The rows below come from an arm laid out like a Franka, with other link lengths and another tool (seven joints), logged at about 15 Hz.
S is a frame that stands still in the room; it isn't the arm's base.
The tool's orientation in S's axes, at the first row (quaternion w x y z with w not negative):
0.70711 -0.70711 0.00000 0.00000
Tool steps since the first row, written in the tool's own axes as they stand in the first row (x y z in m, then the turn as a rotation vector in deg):
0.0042 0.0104 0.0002 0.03 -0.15 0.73
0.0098 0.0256 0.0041 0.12 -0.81 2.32
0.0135 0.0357 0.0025 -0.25 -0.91 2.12
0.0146 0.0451 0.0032 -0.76 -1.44 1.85
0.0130 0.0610 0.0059 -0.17 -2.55 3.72
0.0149 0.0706 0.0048 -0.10 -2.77 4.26
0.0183 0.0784 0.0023 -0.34 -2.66 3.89
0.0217 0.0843 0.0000 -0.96 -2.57 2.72
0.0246 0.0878 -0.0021 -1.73 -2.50 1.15
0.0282 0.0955 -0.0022 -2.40 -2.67 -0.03
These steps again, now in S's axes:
0.0042 0.0002 -0.0104 0.03 0.73 0.15
0.0098 0.0041 -0.0256 0.12 2.32 0.81
0.0135 0.0025 -0.0357 -0.25 2.12 0.91
0.0146 0.0032 -0.0451 -0.76 1.85 1.44
0.0130 0.0059 -0.0610 -0.17 3.72 2.55
0.0149 0.0048 -0.0706 -0.10 4.26 2.77
0.0183 0.0023 -0.0784 -0.34 3.89 2.66
0.0217 0.0000 -0.0843 -0.96 2.72 2.57
0.0246 -0.0021 -0.0878 -1.73 1.15 2.50
0.0282 -0.0022 -0.0955 -2.40 -0.03 2.67

